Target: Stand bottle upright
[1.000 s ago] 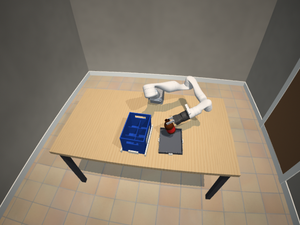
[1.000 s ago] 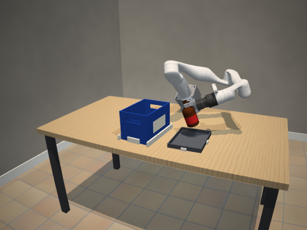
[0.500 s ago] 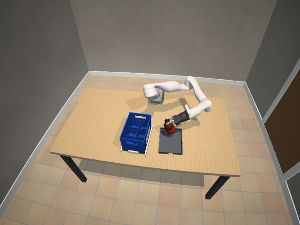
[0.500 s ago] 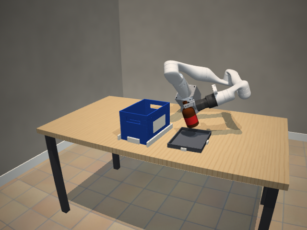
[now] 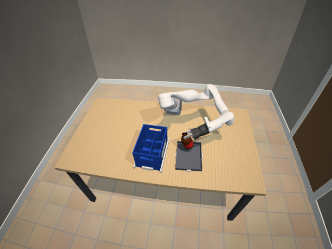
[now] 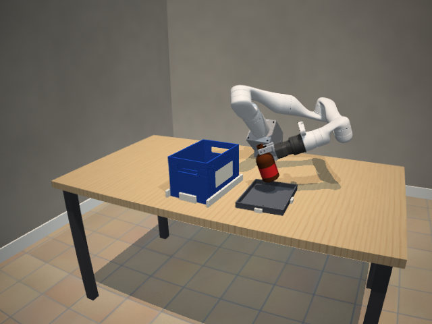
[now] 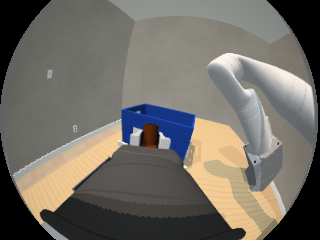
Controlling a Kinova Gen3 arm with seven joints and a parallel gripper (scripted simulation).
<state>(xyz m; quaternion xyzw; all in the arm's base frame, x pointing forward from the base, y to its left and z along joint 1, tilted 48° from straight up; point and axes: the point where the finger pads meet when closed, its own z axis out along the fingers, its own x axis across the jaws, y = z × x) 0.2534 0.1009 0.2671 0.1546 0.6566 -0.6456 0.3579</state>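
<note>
My gripper is now 10 mm to the right of the brown bottle and 50 mm above it. Also, from my hand: blue crate: 30 mm behind, 240 mm to the right, 110 mm below; dark grey tray: 50 mm ahead, 30 mm to the left, 180 mm below.
</note>
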